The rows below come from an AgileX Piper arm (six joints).
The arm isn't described. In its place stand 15 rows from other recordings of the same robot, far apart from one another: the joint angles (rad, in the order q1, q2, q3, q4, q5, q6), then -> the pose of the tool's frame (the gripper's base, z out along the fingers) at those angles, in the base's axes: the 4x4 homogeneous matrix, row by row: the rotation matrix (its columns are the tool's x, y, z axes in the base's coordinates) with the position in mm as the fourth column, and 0 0 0 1 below.
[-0.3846, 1.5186, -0.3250, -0.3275, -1.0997, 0.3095] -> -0.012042, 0.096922, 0.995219, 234.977; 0.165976, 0.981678, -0.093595, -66.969; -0.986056, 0.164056, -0.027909, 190.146; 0, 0, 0, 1
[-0.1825, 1.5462, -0.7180, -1.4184, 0.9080, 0.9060] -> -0.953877, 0.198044, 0.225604, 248.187; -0.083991, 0.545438, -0.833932, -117.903; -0.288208, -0.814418, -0.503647, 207.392; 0, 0, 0, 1
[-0.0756, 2.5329, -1.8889, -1.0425, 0.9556, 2.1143] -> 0.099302, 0.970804, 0.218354, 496.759; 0.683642, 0.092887, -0.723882, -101.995; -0.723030, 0.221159, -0.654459, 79.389; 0, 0, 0, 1
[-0.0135, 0.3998, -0.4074, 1.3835, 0.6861, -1.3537] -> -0.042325, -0.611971, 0.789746, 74.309; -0.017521, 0.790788, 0.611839, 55.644; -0.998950, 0.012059, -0.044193, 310.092; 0, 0, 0, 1
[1.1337, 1.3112, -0.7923, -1.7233, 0.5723, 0.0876] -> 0.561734, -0.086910, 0.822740, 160.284; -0.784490, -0.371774, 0.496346, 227.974; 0.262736, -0.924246, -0.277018, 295.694; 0, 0, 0, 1
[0.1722, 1.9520, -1.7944, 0.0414, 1.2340, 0.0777] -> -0.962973, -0.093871, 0.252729, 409.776; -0.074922, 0.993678, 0.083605, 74.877; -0.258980, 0.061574, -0.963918, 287.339; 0, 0, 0, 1
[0.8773, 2.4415, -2.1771, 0.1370, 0.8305, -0.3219] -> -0.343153, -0.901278, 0.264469, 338.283; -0.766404, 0.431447, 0.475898, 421.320; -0.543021, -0.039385, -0.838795, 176.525; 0, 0, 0, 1
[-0.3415, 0.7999, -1.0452, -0.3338, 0.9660, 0.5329] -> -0.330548, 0.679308, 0.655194, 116.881; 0.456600, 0.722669, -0.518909, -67.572; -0.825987, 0.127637, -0.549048, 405.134; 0, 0, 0, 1
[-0.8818, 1.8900, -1.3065, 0.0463, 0.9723, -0.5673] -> -0.938109, 0.333157, 0.094646, 235.105; 0.329246, 0.942655, -0.054764, -279.969; -0.107463, -0.020213, -0.994004, 188.496; 0, 0, 0, 1
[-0.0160, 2.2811, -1.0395, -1.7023, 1.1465, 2.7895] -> -0.007611, 0.965225, 0.261309, 358.685; 0.338033, 0.248417, -0.907757, -87.965; -0.941104, 0.081422, -0.328169, 61.631; 0, 0, 0, 1
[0.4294, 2.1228, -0.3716, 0.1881, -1.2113, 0.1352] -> -0.447935, -0.180978, 0.875558, 242.901; 0.012218, 0.977968, 0.208397, 93.704; -0.893983, 0.104046, -0.435855, 51.838; 0, 0, 0, 1
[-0.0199, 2.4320, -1.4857, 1.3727, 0.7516, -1.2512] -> -0.878234, -0.278659, 0.388657, 455.100; 0.055702, 0.747562, 0.661852, 51.875; -0.474976, 0.602910, -0.641013, 43.841; 0, 0, 0, 1
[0.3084, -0.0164, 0.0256, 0.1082, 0.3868, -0.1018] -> -0.287193, -0.340727, 0.895223, 48.381; -0.093102, 0.940100, 0.327940, 19.303; -0.953337, 0.010835, -0.301713, 170.981; 0, 0, 0, 1
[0.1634, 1.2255, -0.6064, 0.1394, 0.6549, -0.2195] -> -0.886676, -0.291627, 0.358831, 198.424; -0.255717, 0.955826, 0.144934, 40.520; -0.385247, 0.036750, -0.922081, 209.669; 0, 0, 0, 1
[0.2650, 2.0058, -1.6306, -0.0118, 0.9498, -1.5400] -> 0.236971, -0.917999, 0.317998, 415.646; -0.971516, -0.224336, 0.076355, 111.894; 0.001244, -0.327034, -0.945012, 226.690; 0, 0, 0, 1
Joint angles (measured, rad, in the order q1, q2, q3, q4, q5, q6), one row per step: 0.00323, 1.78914, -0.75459, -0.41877, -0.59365, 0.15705; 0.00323, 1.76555, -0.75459, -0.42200, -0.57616, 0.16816; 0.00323, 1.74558, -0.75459, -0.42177, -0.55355, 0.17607; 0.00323, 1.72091, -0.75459, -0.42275, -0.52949, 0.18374; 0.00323, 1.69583, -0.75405, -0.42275, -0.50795, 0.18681; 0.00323, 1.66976, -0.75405, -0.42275, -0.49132, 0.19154; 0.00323, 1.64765, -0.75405, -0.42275, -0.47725, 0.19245; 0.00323, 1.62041, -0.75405, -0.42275, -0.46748, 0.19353; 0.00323, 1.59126, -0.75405, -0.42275, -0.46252, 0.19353; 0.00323, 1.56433, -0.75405, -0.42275, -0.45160, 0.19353; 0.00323, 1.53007, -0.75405, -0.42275, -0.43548, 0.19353; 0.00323, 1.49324, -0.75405, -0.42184, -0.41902, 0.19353; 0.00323, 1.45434, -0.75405, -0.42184, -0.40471, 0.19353; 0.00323, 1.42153, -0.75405, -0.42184, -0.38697, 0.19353; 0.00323, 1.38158, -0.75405, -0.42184, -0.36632, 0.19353; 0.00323, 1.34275, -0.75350, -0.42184, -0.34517, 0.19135
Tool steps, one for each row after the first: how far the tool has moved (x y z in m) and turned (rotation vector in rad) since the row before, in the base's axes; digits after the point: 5 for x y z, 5 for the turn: -0.00159, -0.00040, 0.00665, 0.00236, -0.00511, -0.00577; -0.00161, -0.00073, 0.00500, -0.00006, 0.00239, -0.00877; -0.00205, -0.00073, 0.00644, -0.00135, -0.00111, -0.00828; -0.00227, -0.00071, 0.00660, -0.00394, -0.00428, -0.00685; -0.00227, -0.00055, 0.00742, -0.00075, -0.00998, -0.00626; -0.00206, -0.00047, 0.00625, -0.00335, -0.00912, -0.00427; -0.00254, -0.00033, 0.00824, -0.00180, -0.01813, -0.00318; -0.00284, -0.00017, 0.00919, -0.00133, -0.02463, -0.00147; -0.00297, -0.00038, 0.00789, -0.00295, -0.01698, -0.00332; -0.00411, -0.00056, 0.00973, -0.00423, -0.01957, -0.00503; -0.00474, -0.00061, 0.01037, -0.00341, -0.02183, -0.00585; -0.00535, -0.00051, 0.01100, -0.00338, -0.02586, -0.00473; -0.00489, -0.00063, 0.00863, -0.00403, -0.01664, -0.00601; -0.00630, -0.00074, 0.01037, -0.00443, -0.02112, -0.00716; -0.00656, -0.00076, 0.00956, -0.00637, -0.01932, -0.00709
